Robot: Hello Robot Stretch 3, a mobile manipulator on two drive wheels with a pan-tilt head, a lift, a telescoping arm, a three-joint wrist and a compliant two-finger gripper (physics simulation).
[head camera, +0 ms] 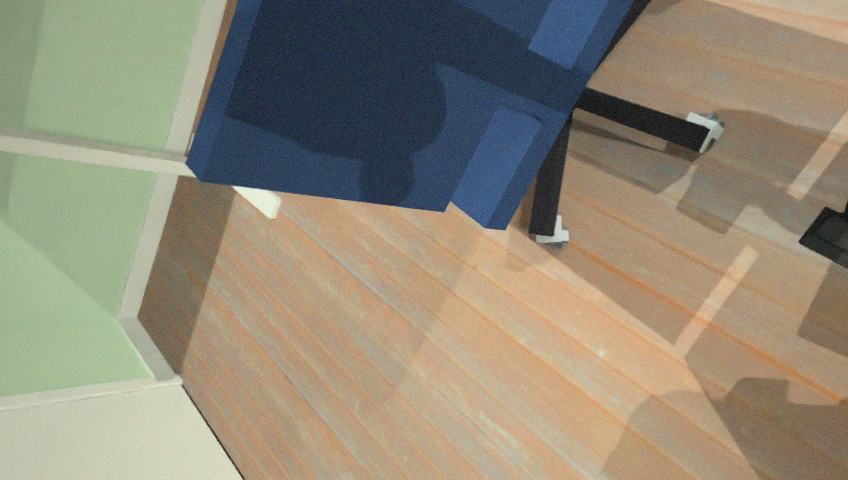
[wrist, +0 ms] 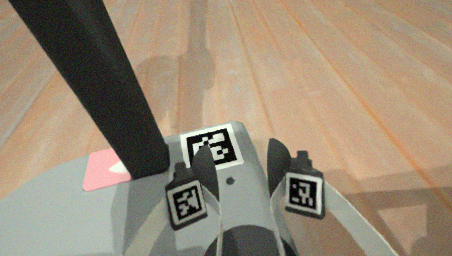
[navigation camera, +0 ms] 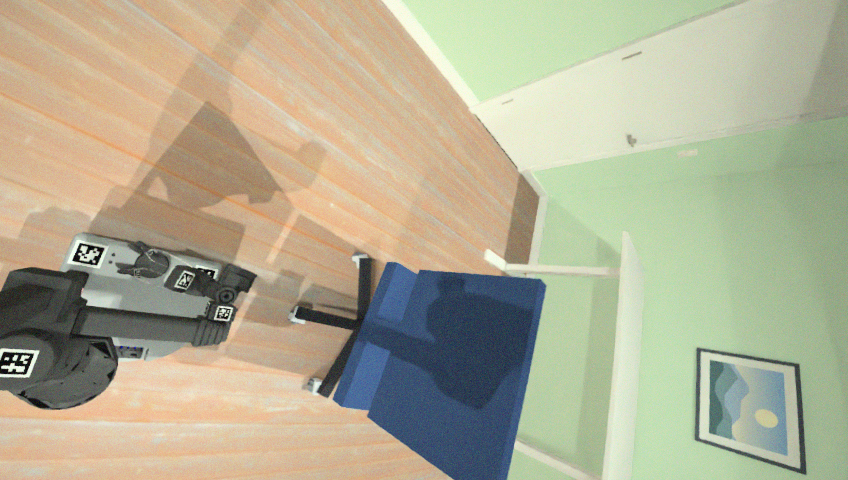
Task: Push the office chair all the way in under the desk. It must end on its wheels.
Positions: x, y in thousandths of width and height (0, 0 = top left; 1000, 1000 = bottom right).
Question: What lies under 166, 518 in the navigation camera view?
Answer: My gripper.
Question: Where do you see a blue chair seat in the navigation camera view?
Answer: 521, 755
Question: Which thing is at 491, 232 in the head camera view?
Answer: A blue chair seat.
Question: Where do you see a white door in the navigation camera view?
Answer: At 839, 159
